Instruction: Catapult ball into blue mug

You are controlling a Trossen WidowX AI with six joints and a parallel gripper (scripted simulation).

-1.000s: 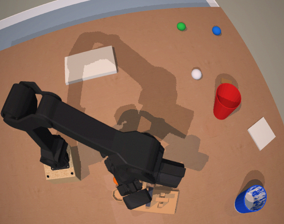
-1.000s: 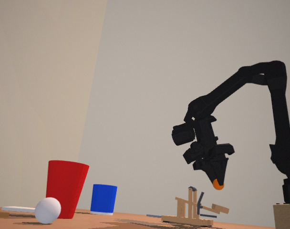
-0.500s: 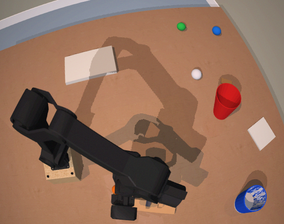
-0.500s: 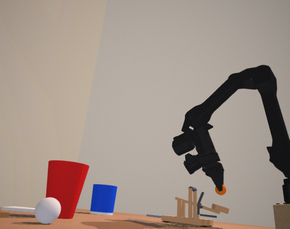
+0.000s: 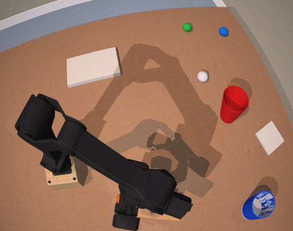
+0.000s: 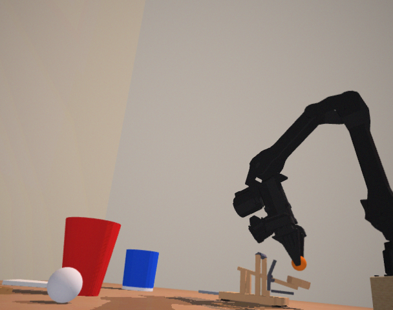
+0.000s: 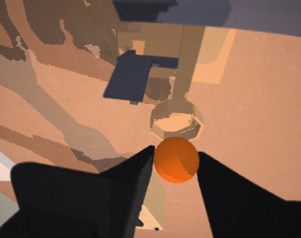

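Right now my gripper tip is 10 mm below the orange ball. From my gripper tip the other things lie so: blue mug 400 mm ahead, 150 mm to the right, 60 mm below; then catapult upright frame 80 mm ahead, 30 mm to the right; then catapult 60 mm ahead, 10 mm to the right, 30 mm below.
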